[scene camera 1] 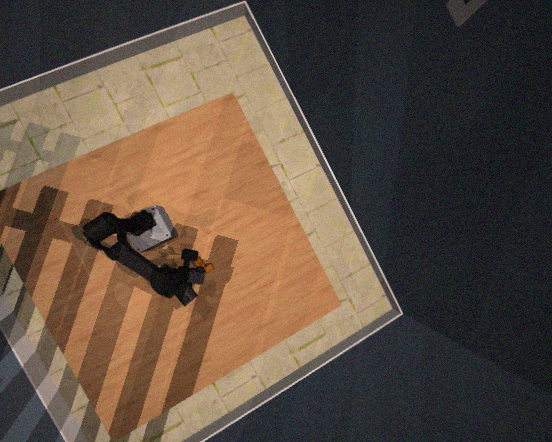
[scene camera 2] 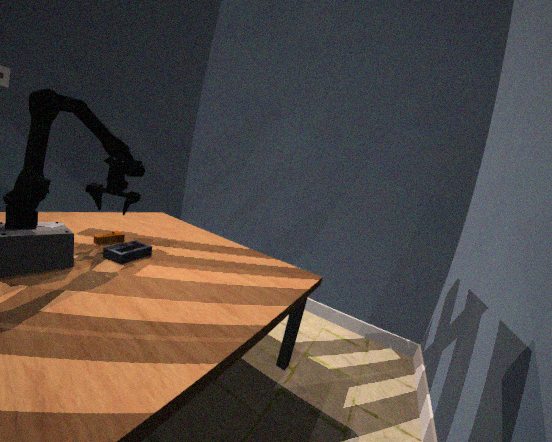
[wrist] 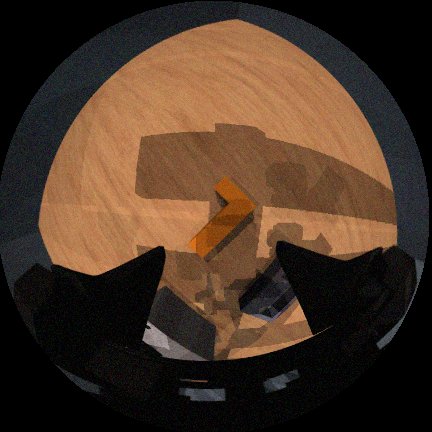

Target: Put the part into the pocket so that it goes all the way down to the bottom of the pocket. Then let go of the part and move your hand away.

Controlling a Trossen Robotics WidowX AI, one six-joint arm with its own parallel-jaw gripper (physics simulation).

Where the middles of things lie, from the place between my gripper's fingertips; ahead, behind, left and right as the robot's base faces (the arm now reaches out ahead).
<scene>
I see the orange L-shaped piece [wrist: 238, 205] 1 cm to the left of my hand and 11 cm below it. From my hand the other things lie so: dark blue-grey holder [scene camera 2: 122, 253] (1 cm ahead, 17 cm to the right, 11 cm below).
</scene>
